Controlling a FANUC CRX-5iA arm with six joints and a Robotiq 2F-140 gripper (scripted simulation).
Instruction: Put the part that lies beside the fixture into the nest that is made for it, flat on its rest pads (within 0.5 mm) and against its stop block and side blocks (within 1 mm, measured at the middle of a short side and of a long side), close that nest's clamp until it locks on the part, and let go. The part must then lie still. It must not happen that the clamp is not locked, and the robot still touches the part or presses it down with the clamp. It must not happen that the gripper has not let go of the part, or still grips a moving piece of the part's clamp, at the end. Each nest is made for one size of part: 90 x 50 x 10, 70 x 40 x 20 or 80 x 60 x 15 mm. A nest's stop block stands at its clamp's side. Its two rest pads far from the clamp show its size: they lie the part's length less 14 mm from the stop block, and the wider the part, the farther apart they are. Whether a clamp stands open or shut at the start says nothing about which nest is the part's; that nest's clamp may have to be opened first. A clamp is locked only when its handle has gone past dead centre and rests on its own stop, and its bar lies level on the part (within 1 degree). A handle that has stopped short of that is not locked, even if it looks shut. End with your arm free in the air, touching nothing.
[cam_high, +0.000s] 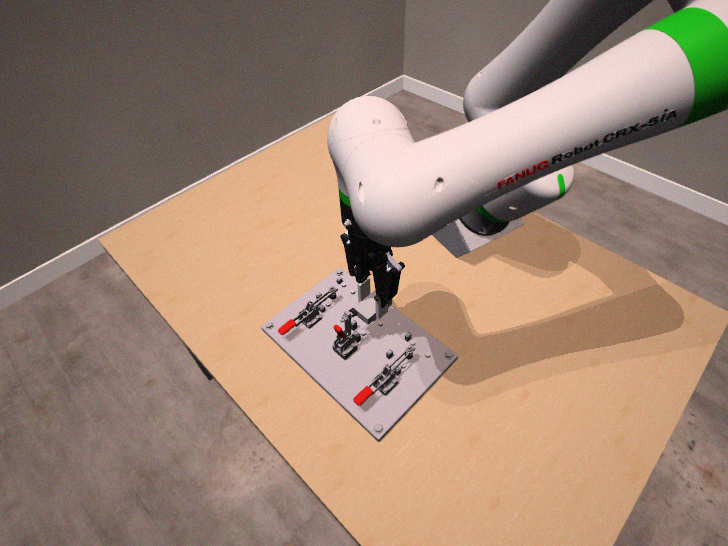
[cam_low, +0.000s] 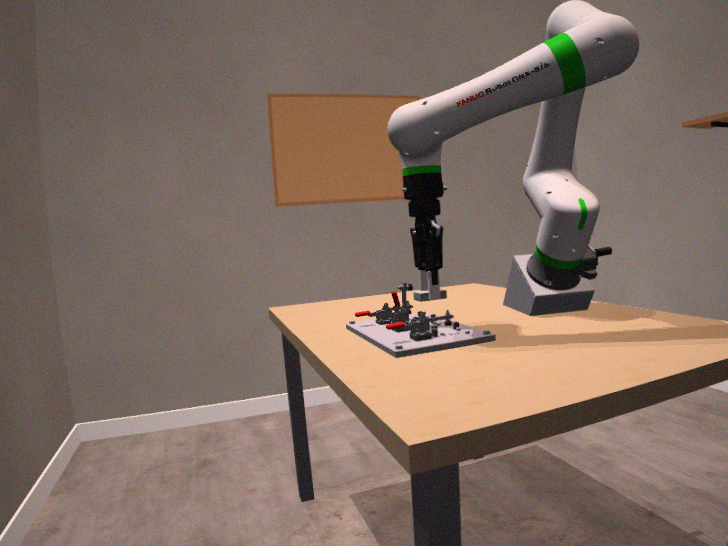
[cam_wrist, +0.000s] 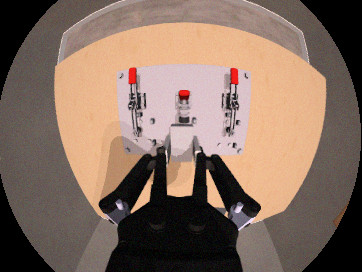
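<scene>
Right now the grey fixture plate is 5 cm ahead of my hand and 11 cm below it. From my hand the other things lie so: clamp: 6 cm ahead, 12 cm to the left, 7 cm below; grey part: 3 cm below.
</scene>
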